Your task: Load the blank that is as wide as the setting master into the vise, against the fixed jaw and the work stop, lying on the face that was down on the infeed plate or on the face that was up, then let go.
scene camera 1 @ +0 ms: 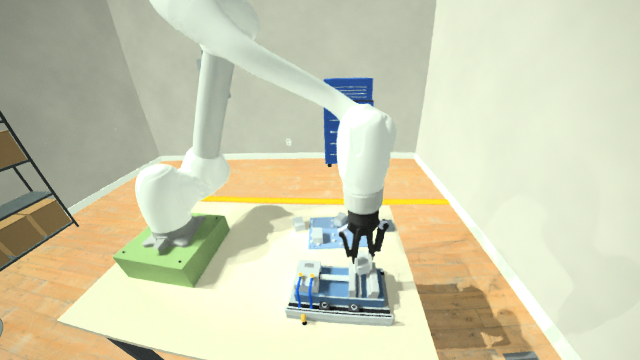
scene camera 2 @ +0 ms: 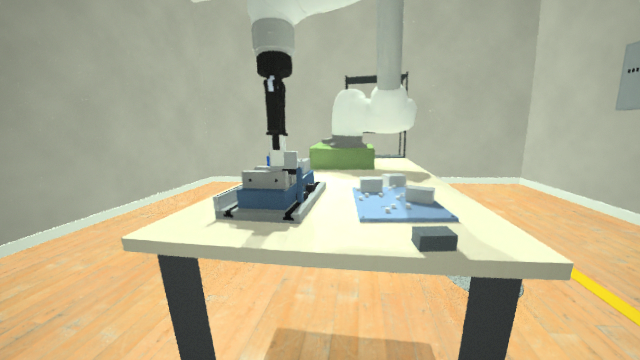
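Where they show: gripper, fingertip midpoint: (scene camera 1: 362, 267) (scene camera 2: 279, 165); arm's base, origin of the base link: (scene camera 1: 176, 231) (scene camera 2: 346, 145).
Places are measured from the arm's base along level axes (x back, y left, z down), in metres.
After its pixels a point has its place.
The gripper (scene camera 1: 363, 255) {x -0.688, y -0.233, z -0.004 m} (scene camera 2: 276, 149) points down, shut on a light grey blank (scene camera 1: 364, 264) {x -0.689, y -0.244, z -0.034 m} (scene camera 2: 290, 160) {x -0.704, y -0.205, z -0.016 m} at the vise's far end in the scene camera 1 view. The blank is at the top of the gap between two grey jaws; whether it touches them cannot be told. The vise (scene camera 1: 334, 289) {x -0.599, y -0.265, z 0.040 m} (scene camera 2: 265, 198) {x -0.748, y -0.255, z 0.056 m} has a blue body on a grey base. Its outer jaw (scene camera 1: 373, 286) (scene camera 2: 265, 180) is a grey block with two holes in the scene camera 2 view. The blue infeed plate (scene camera 1: 330, 244) {x -0.617, y -0.036, z 0.092 m} (scene camera 2: 375, 215) {x -0.769, y -0.032, z 0.092 m} carries grey blocks (scene camera 1: 317, 235) (scene camera 2: 420, 194). Which block is the setting master cannot be told.
A dark block (scene camera 1: 390, 226) {x -0.884, y 0.012, z 0.075 m} (scene camera 2: 434, 239) {x -0.903, y 0.022, z 0.081 m} lies beside the infeed plate near the table edge. A light block (scene camera 1: 298, 223) {x -0.491, y 0.076, z 0.064 m} (scene camera 2: 394, 179) {x -0.515, y 0.087, z 0.074 m} stands at the plate's other side. The arm stands on a green base (scene camera 1: 160, 267) {x -0.030, y -0.173, z 0.005 m} (scene camera 2: 342, 157) {x -0.145, y -0.037, z 0.044 m}. Blue hoses (scene camera 1: 298, 290) {x -0.494, y -0.261, z 0.033 m} rise at the vise's left end.
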